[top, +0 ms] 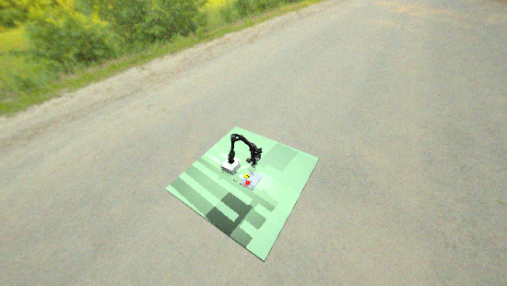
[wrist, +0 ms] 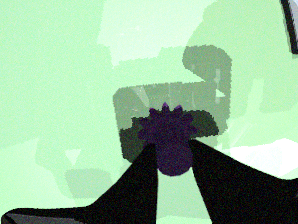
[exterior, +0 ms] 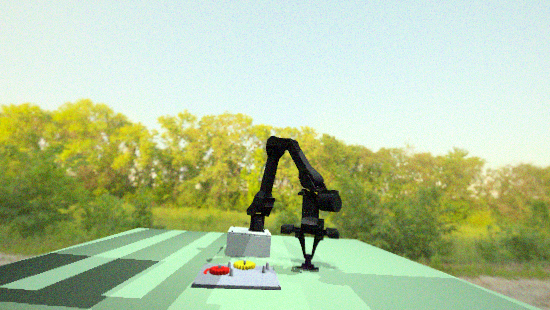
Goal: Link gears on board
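Right now my gripper tip is 100 mm short of the red gear, 270 mm to the left of it and 20 mm above it. Also, from my gripper tip: grey board: 100 mm ahead, 220 mm to the right, 20 mm below; purple gear: 10 mm below; yellow gear: 40 mm ahead, 200 mm to the right, 10 mm below.
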